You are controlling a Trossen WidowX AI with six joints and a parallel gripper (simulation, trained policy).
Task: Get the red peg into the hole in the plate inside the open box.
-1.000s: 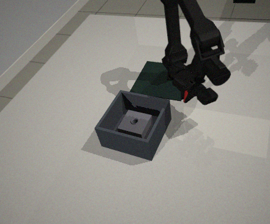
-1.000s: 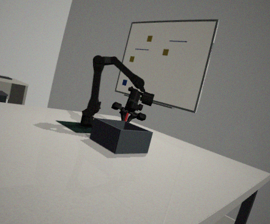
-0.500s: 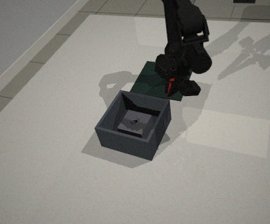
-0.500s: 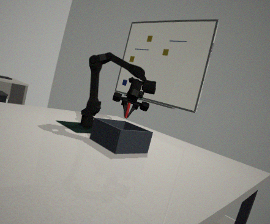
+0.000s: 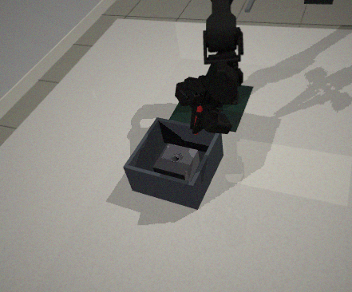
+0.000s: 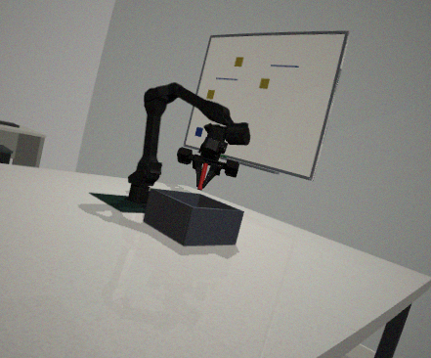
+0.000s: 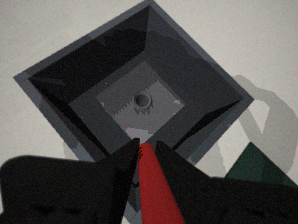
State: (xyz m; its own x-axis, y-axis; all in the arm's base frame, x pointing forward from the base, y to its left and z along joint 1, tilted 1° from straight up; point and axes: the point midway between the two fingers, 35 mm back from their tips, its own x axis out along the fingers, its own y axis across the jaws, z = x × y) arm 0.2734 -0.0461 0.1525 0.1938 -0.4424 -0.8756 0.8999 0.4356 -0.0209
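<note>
Now: gripper tip 1 cm past the red peg, 1 cm to the right of it and 3 cm below it. From my gripper tip the other things lie so: dark grey box (3 cm ahead, 5 cm to the right, 10 cm below); grey plate (3 cm ahead, 5 cm to the right, 8 cm below).
</note>
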